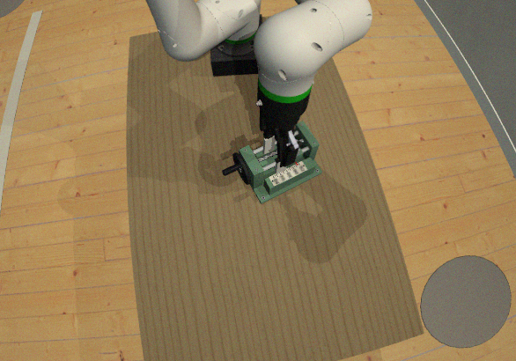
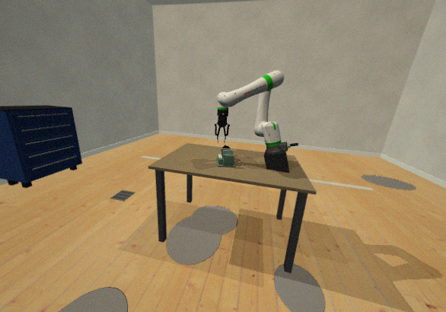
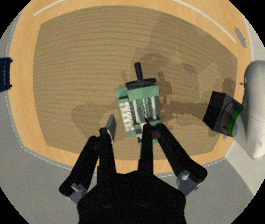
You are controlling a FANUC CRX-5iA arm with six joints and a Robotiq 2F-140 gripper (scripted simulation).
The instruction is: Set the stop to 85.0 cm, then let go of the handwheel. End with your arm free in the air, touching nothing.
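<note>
My gripper is now 80 mm past the stop block, 50 mm to the right of it and 100 mm above it.
</note>
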